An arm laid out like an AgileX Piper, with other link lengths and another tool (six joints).
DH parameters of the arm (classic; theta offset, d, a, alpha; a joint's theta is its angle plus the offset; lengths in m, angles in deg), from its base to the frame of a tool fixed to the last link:
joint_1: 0 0.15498 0 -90
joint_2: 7.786 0 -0.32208 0
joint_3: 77.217 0 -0.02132 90
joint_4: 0 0.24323 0 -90
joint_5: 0 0 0 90
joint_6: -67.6 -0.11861 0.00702 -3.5
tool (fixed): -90 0.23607 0 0
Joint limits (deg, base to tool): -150..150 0..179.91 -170..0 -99.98..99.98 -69.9..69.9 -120..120
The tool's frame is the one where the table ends.
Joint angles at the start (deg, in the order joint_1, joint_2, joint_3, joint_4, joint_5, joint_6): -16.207, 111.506, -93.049, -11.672, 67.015, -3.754
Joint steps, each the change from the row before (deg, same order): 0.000, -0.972, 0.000, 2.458, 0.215, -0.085; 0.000, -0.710, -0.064, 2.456, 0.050, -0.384; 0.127, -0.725, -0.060, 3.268, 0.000, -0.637; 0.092, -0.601, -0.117, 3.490, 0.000, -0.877; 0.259, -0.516, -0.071, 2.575, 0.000, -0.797; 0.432, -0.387, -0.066, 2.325, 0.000, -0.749; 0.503, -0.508, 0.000, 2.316, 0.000, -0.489; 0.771, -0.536, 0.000, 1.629, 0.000, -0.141; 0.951, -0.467, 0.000, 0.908, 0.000, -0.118; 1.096, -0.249, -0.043, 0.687, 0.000, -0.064; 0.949, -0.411, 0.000, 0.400, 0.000, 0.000; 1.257, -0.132, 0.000, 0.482, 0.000, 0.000
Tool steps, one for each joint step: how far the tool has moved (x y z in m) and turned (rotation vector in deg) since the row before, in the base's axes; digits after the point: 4 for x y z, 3 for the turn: -0.0015, 0.0054, 0.0059, 2.069, -1.378, -0.507; -0.0004, 0.0050, 0.0045, 2.047, -1.298, -0.148; 0.0003, 0.0074, 0.0046, 2.753, -1.559, 0.108; 0.0008, 0.0074, 0.0043, 2.928, -1.563, 0.309; 0.0007, 0.0068, 0.0039, 2.105, -1.225, 0.593; 0.0012, 0.0073, 0.0031, 1.911, -1.047, 0.780; 0.0007, 0.0080, 0.0038, 1.952, -1.100, 0.616; 0.0005, 0.0086, 0.0040, 1.389, -0.929, 0.668; 0.0004, 0.0084, 0.0034, 0.731, -0.675, 0.939; 0.0010, 0.0088, 0.0021, 0.583, -0.439, 1.067; 0.0000, 0.0074, 0.0029, 0.307, -0.482, 0.899; 0.0009, 0.0094, 0.0010, 0.447, -0.216, 1.199
